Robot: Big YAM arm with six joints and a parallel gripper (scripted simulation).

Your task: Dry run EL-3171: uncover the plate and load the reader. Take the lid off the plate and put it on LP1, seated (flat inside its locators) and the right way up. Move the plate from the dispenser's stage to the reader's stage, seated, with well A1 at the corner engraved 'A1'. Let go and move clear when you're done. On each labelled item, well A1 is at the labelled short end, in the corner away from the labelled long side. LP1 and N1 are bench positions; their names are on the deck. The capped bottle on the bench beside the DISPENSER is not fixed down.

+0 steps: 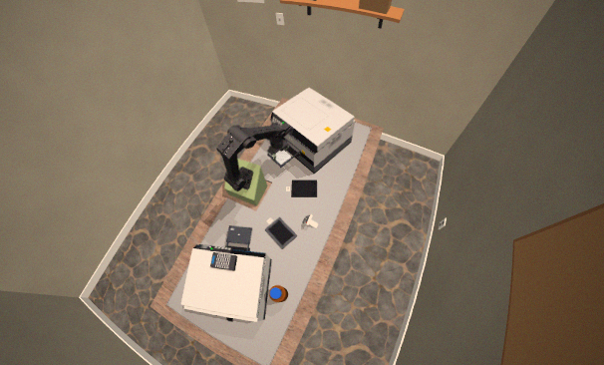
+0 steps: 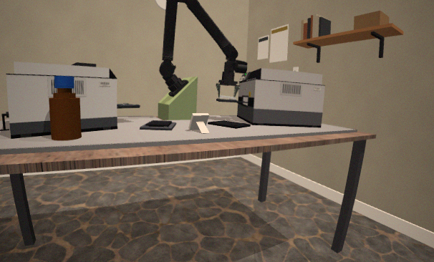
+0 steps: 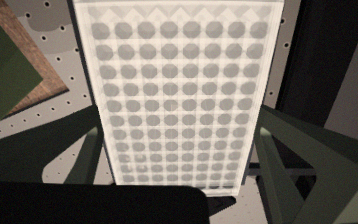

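Right now the lidded white well plate is right at my hand. The rest, counted from my hand: black pad (22 cm ahead, 12 cm below, 10 cm to the right); dark lid (42 cm to the right, 22 cm ahead, 11 cm below); grey pad (42 cm to the right, 22 cm ahead, 12 cm below).
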